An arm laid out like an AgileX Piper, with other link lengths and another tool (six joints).
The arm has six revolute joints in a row. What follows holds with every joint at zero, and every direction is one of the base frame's.
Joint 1 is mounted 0.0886 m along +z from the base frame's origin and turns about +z.
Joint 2 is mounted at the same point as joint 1 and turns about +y.
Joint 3 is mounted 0.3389 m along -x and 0.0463 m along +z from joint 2 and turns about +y.
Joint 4 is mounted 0.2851 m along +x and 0.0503 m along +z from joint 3 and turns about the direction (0.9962, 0, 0.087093).
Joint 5 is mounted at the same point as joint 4 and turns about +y.
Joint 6 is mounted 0.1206 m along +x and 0.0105 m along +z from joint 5 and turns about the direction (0.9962, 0, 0.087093).
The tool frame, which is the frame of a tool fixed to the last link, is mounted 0.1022 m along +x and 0.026 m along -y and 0.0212 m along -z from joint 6; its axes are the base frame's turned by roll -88.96, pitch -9.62 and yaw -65.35 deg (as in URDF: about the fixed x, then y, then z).
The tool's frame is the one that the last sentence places.
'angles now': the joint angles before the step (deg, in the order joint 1, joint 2, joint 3, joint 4, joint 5, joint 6). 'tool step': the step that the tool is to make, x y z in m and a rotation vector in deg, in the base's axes. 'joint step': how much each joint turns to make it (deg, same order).
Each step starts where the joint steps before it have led.
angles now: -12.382 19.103 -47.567 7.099 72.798 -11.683
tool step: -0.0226 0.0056 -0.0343 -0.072 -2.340 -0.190
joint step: 0.017 -9.260 6.577 0.095 0.326 0.481
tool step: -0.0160 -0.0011 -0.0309 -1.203 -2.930 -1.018
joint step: 0.043 -8.992 5.711 -1.240 0.103 0.540
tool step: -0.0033 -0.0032 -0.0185 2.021 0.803 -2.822
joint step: 0.049 -2.000 2.758 -1.426 0.148 3.543
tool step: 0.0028 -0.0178 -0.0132 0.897 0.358 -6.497
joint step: 0.038 -0.003 3.029 -5.131 -2.678 5.891
